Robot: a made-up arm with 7 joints. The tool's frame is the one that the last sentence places.
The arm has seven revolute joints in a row. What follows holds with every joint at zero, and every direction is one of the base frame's.
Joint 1 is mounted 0.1 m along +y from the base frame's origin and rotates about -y.
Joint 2 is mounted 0.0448 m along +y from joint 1 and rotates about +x.
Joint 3 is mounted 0.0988 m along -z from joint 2 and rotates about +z.
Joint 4 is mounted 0.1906 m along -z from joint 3 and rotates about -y.
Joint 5 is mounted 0.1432 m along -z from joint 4 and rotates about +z.
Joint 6 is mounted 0.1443 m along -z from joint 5 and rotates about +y.
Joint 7 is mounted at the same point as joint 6 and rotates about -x.
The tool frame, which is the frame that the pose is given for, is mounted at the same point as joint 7; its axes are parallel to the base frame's.
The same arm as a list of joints. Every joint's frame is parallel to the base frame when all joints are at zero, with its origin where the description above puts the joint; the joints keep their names.
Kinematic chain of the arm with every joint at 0, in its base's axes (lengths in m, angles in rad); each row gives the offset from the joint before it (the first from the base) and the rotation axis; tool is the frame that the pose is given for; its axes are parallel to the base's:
joint 1: xyz 0.0000 0.1000 0.0000 axis -y
joint 2: xyz 0.0000 0.0448 0.0000 axis +x
joint 3: xyz 0.0000 0.0000 -0.0988 axis +z
joint 4: xyz 0.0000 0.0000 -0.1906 axis -y
joint 5: xyz 0.0000 0.0000 -0.1432 axis +z
joint 6: xyz 0.0000 0.0000 -0.1443 axis +y
joint 7: xyz 0.0000 0.0000 0.0000 axis -x
tool: xyz 0.0000 0.0000 0.0000

